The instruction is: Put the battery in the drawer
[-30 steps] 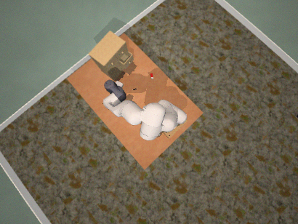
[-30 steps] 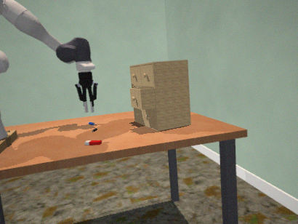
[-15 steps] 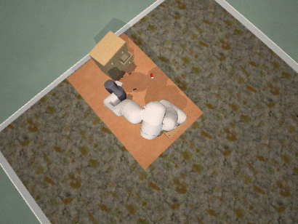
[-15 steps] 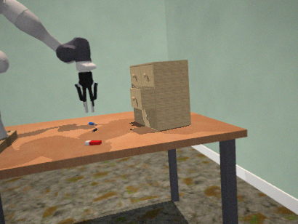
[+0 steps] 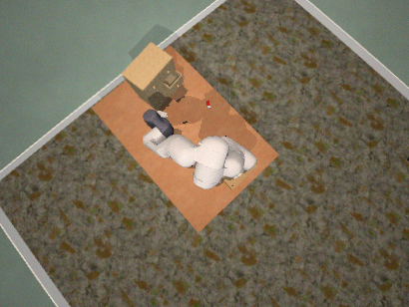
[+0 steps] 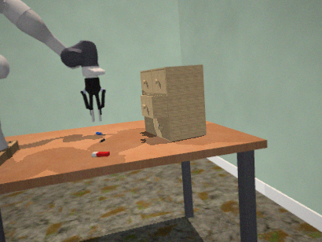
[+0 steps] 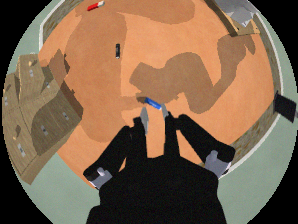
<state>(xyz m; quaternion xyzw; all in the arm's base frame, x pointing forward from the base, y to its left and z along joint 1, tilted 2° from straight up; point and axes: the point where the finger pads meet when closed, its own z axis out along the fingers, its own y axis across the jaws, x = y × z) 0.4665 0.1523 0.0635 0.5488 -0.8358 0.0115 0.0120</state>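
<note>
Right now the blue AA battery is 10 cm below my hand. Also, from my hand: white cylinder (42 cm to the right, 10 cm below, 6 cm behind); then small black piece (18 cm to the right, 10 cm below, 1 cm behind); then drawer (32 cm to the right, 26 cm ahead, 3 cm above).
</note>
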